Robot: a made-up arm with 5 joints.
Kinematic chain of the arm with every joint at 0, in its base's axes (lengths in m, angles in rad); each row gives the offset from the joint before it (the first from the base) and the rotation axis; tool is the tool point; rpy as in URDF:
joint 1: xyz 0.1 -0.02 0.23 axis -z
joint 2: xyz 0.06 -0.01 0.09 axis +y
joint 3: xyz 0.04 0 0.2 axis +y
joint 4: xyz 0.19 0 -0.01 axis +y
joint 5: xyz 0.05 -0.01 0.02 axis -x
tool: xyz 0.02 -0.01 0 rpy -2.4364 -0.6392 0.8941
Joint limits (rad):
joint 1: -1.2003..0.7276
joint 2: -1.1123..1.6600
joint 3: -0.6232..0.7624
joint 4: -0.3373..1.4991
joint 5: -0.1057..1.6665
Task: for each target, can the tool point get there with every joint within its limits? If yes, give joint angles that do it. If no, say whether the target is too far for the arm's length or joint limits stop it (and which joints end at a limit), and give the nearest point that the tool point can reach.
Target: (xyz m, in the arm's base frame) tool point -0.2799 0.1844 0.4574
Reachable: no: joint limits stop it (at a limit: joint 2, joint 3, joint 4) | nearest point -0.0621 0.0672 0.6804 | short by 0.333 m
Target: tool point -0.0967 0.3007 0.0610
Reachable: no: joint limits stop it (at a limit: joint 1, joint 5) | nearest point 0.2002 0.1854 0.0610 | short by 0.319 m
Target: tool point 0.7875 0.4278 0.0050
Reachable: no: too far | nearest point 0.4905 0.2344 0.1518 | short by 0.384 m
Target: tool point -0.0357 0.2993 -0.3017
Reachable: no: too far | nearest point 0.2091 0.2083 -0.0040 | short by 0.396 m
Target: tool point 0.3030 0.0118 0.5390
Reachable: yes | joints -0.3002 -0.6851 0.2269 1.2858 0.2672
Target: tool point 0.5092 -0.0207 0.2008
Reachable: yes | joints -0.0595 0.9400 -0.2026 0.8227 1.0409
